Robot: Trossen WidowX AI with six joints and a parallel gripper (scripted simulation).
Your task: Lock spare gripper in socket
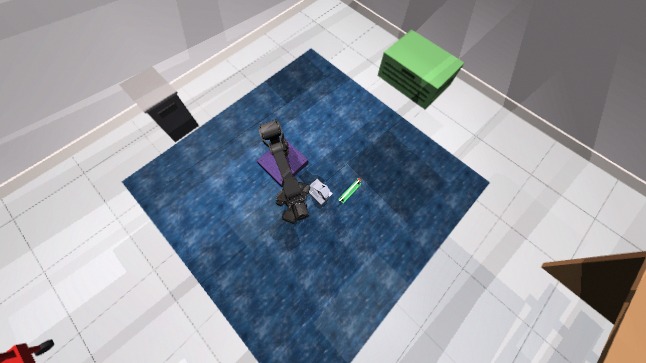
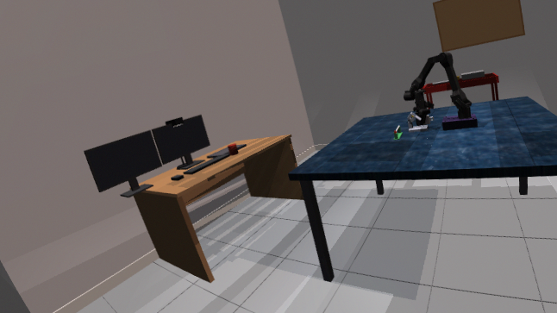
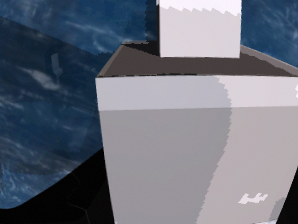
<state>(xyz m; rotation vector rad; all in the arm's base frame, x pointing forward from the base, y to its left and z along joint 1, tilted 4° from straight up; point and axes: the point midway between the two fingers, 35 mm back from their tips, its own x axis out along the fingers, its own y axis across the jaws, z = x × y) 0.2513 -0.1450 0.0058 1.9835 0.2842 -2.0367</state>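
My gripper tip is now 13 cm to the right of the mount, 4 cm below it and 4 cm short of it. Round my gripper tip: spare gripper 2 cm above, 1 cm behind; then green rest 23 cm to the left, 14 cm ahead, 1 cm above.
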